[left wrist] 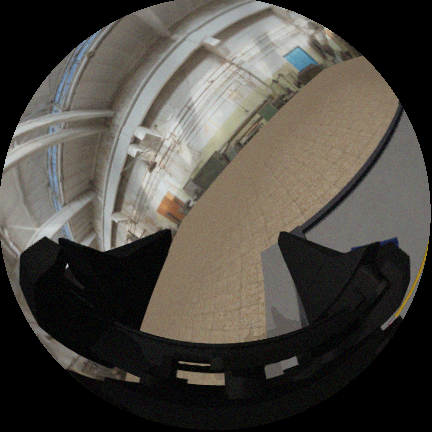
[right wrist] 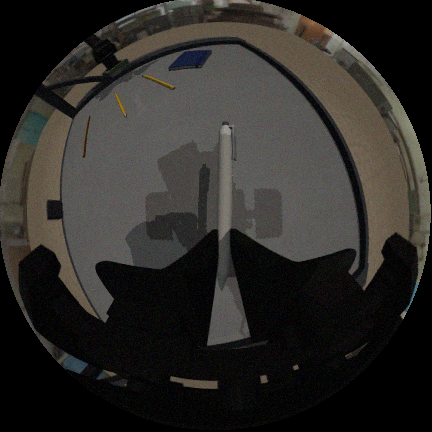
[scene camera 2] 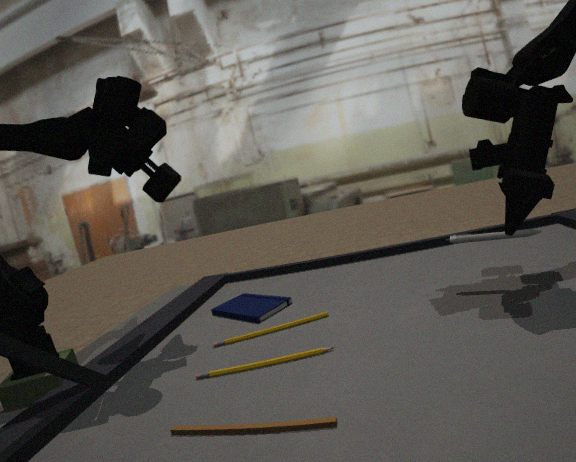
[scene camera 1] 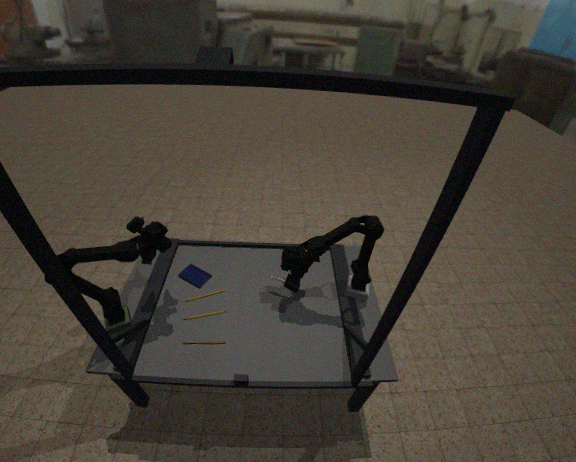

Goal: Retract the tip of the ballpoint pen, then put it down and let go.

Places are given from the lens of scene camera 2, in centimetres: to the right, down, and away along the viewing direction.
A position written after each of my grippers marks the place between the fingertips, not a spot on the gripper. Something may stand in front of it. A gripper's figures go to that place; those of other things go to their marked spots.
my left gripper (scene camera 2: pixel 147 163): -28, -13, 69
my right gripper (scene camera 2: pixel 508 234): 33, 0, 49
blue block (scene camera 2: pixel 255 308): -6, 14, 66
